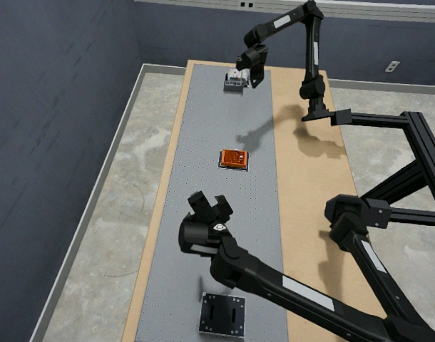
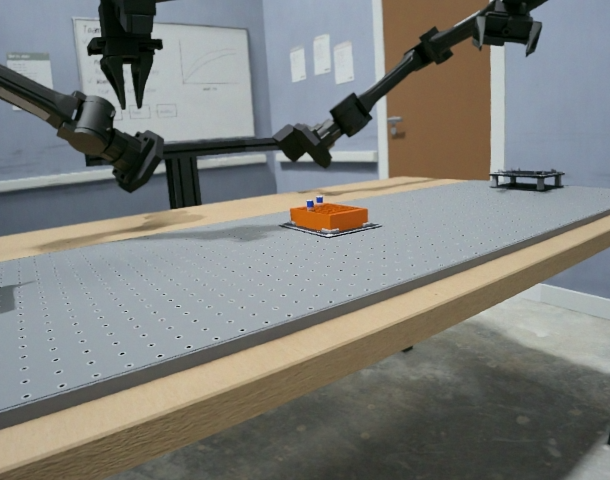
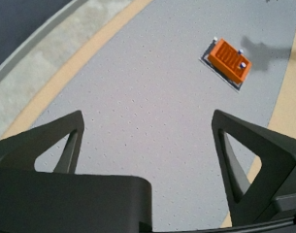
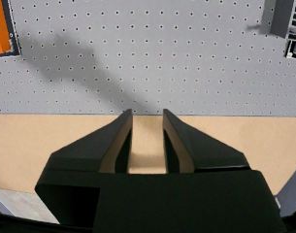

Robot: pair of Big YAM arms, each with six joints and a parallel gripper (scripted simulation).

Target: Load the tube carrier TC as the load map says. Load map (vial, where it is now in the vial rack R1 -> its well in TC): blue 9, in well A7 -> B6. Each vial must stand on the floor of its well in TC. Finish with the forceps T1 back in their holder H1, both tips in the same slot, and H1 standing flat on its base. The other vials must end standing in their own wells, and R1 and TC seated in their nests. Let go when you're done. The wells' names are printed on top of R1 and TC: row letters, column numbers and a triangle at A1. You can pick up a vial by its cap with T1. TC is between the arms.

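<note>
Right now my right hand is 80 mm short of the grey holder H1, 250 mm to the left of it and 220 mm above it. Round my right hand: orange tube carrier 90 mm ahead, 310 mm to the left, 220 mm below.
</note>
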